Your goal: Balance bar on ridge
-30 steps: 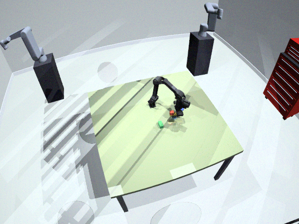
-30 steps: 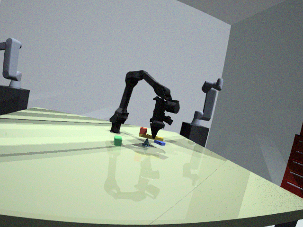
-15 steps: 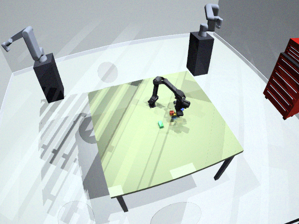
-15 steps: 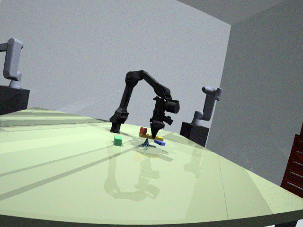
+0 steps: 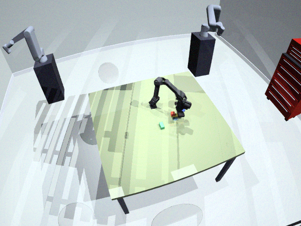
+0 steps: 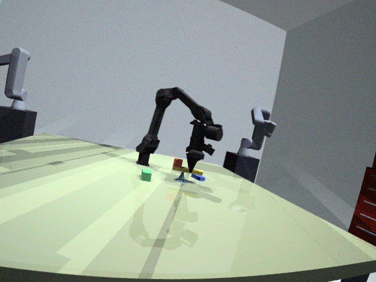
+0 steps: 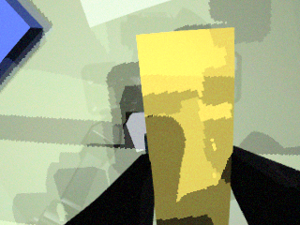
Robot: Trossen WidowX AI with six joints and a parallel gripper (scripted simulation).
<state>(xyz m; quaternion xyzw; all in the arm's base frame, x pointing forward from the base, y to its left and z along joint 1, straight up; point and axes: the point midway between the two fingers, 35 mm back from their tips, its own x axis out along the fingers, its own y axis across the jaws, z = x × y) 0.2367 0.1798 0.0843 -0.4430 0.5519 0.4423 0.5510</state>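
Right now the yellow bar is 10 mm behind my gripper tip, 40 mm to the right of it and 10 mm above it. From my gripper tip the other things lie so: blue block (90 mm behind, 80 mm to the left, 40 mm below); then green block (40 mm ahead, 190 mm to the right, 30 mm below).
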